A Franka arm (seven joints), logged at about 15 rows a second.
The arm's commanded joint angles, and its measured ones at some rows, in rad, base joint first. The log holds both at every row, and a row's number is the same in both.
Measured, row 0:
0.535, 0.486, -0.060, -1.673, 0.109, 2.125, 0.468
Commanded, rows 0 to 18:
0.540, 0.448, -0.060, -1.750, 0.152, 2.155, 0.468
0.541, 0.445, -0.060, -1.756, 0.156, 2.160, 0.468
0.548, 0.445, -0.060, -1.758, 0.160, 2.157, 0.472
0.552, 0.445, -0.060, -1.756, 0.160, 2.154, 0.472
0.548, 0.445, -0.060, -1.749, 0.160, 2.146, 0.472
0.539, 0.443, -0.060, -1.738, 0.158, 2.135, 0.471
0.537, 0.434, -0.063, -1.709, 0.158, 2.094, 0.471
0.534, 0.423, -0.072, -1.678, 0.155, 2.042, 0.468
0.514, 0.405, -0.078, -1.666, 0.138, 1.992, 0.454
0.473, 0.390, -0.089, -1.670, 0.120, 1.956, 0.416
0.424, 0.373, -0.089, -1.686, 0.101, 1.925, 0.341
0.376, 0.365, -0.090, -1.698, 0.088, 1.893, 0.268
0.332, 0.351, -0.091, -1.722, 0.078, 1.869, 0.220
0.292, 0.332, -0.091, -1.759, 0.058, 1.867, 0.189
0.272, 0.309, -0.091, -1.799, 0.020, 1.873, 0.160
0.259, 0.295, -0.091, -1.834, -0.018, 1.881, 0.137
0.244, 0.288, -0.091, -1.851, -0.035, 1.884, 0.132
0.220, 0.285, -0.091, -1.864, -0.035, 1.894, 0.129
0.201, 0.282, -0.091, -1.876, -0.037, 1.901, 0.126
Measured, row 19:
0.228, 0.328, -0.104, -1.807, -0.014, 1.869, 0.139
